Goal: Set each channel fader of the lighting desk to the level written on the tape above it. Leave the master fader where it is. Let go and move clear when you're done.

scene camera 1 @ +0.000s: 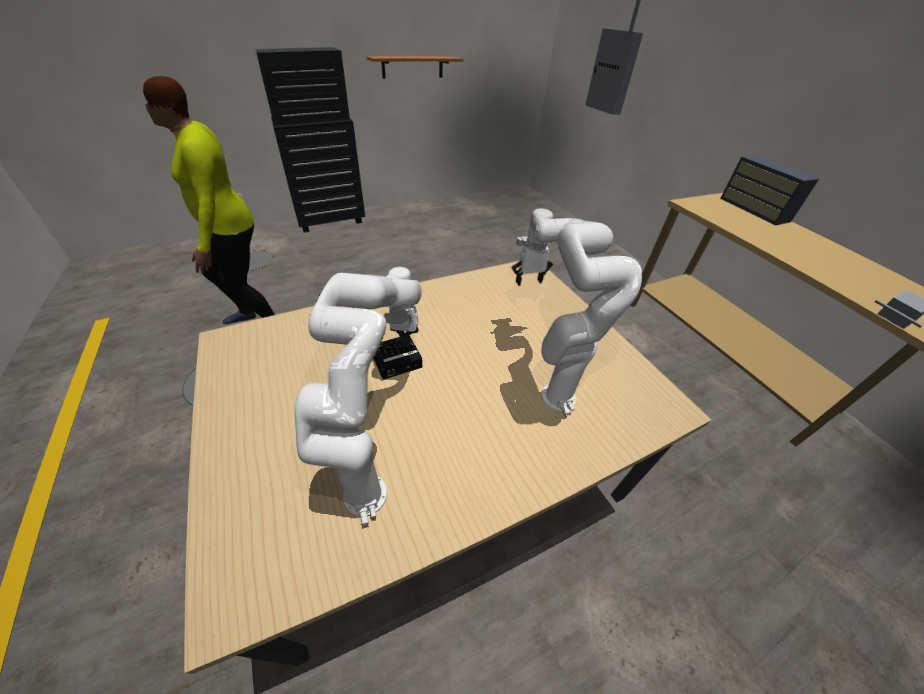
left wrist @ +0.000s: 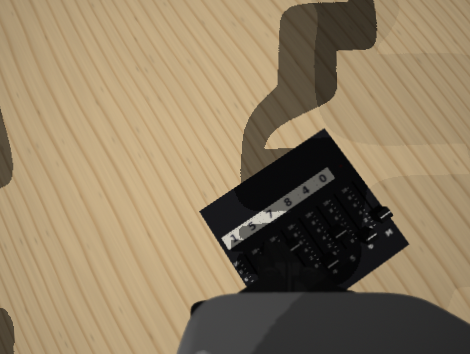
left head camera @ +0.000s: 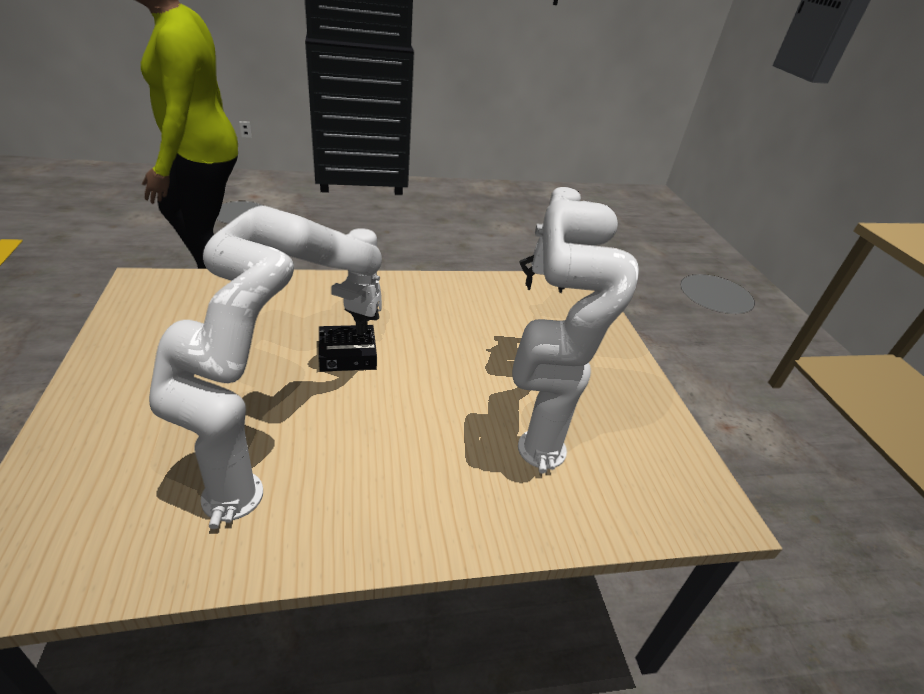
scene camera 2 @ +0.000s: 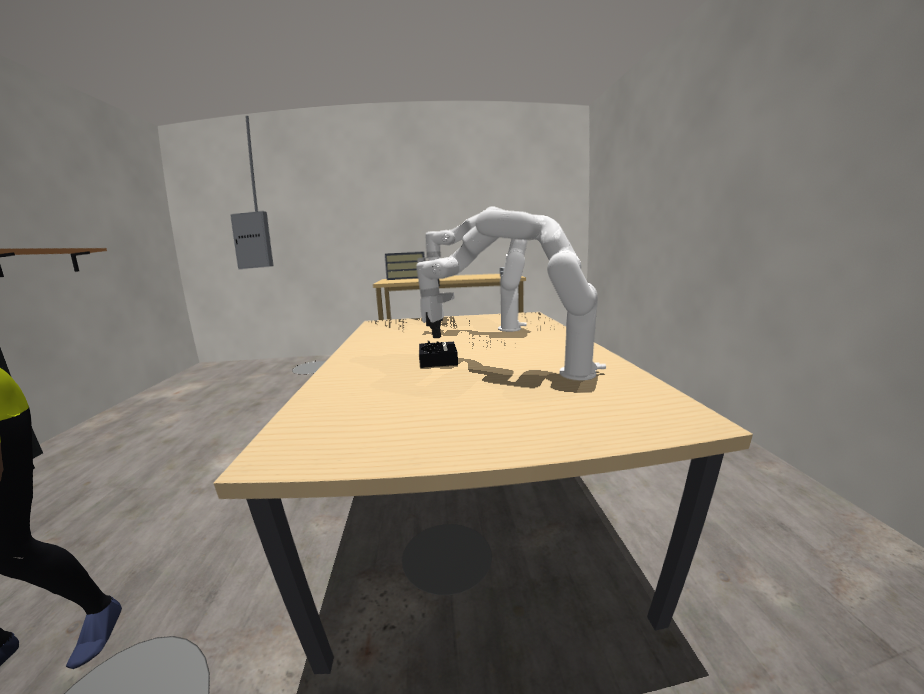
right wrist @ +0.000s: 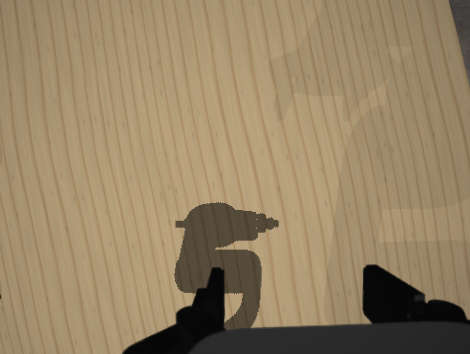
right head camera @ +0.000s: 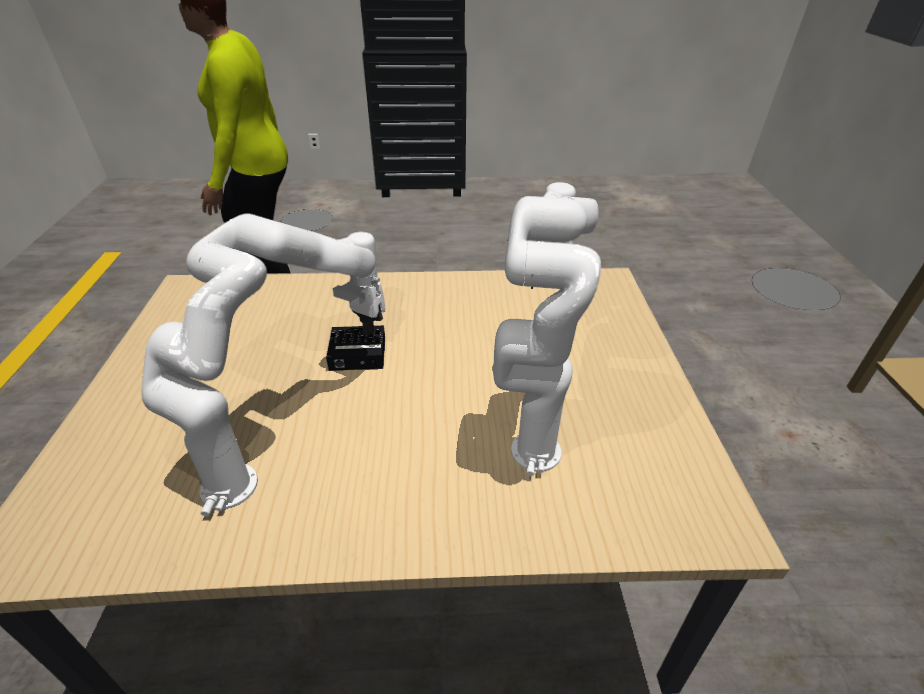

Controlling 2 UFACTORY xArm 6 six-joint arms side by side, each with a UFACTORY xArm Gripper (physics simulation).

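Where they show: left gripper, fingertip midpoint: [scene camera 1: 405, 343] [left wrist: 273, 258] [left head camera: 361, 332] [scene camera 2: 437, 338] [right head camera: 368, 333]; right gripper, fingertip midpoint: [scene camera 1: 528, 283] [left head camera: 544, 289] [right wrist: 293, 290]; left arm's base, link origin: [scene camera 1: 365, 495] [left head camera: 233, 496] [scene camera 2: 577, 373] [right head camera: 229, 486]; right arm's base, link origin: [scene camera 1: 558, 397] [left head camera: 541, 449] [scene camera 2: 509, 329] [right head camera: 535, 451].
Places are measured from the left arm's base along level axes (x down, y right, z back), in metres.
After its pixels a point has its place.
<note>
The black lighting desk [left head camera: 347, 361] @(x -0.037, y 0.215, z -0.423 m) [right head camera: 356, 360] @(x -0.038, y 0.222, z -0.424 m) [scene camera 1: 399, 366] @(x -0.047, y 0.206, z -0.422 m) [scene camera 2: 438, 359] @(x -0.030, y 0.130, z -0.488 m) [left wrist: 285, 175] @(x -0.055, y 0.199, z -0.441 m) sits on the table. Its tape [left wrist: 279, 208] @(x -0.055, y 0.221, z -0.467 m) reads 1, 5, 7, 8, 4, 0. In the left wrist view, fader 3's cap [left wrist: 295, 246] @(x -0.068, y 0.227, z -0.503 m) is high, fader 4's cap [left wrist: 332, 263] @(x -0.068, y 0.204, z -0.532 m) is near the bottom, fader 5's cap [left wrist: 340, 232] @(x -0.068, y 0.183, z -0.511 m) is mid-track. Fader 6's cap [left wrist: 369, 235] @(x -0.068, y 0.160, z -0.526 m) and the master fader [left wrist: 384, 213] @(x -0.068, y 0.137, z -0.515 m) are low. Faders 1 and 2 are hidden by my left gripper [left head camera: 361, 329] @(x -0.083, y 0.250, z -0.497 m) [right head camera: 367, 327] @(x -0.083, y 0.250, z -0.497 m) [scene camera 2: 436, 334] @(x -0.083, y 0.250, z -0.497 m) [left wrist: 281, 250] @(x -0.083, y 0.250, z -0.497 m), shut slightly above the desk. My right gripper [left head camera: 544, 288] @(x -0.237, y 0.769, z -0.533 m) [scene camera 1: 530, 281] @(x -0.237, y 0.769, z -0.533 m) [right wrist: 293, 290] @(x -0.237, y 0.769, z -0.533 m) is open, high, away from it.
The wooden table [left head camera: 418, 507] @(x 0.000, y 0.408, z 0.035 m) [right head camera: 418, 507] @(x 0.000, y 0.450, z 0.040 m) [scene camera 1: 463, 478] @(x 0.000, y 0.290, z 0.042 m) carries both arms. A person in a yellow top [left head camera: 186, 89] [right head camera: 242, 104] [scene camera 1: 201, 171] stands beyond its far edge. A drawer cabinet [left head camera: 362, 112] stands at the wall; a side bench [scene camera 1: 821, 250] is at right.
</note>
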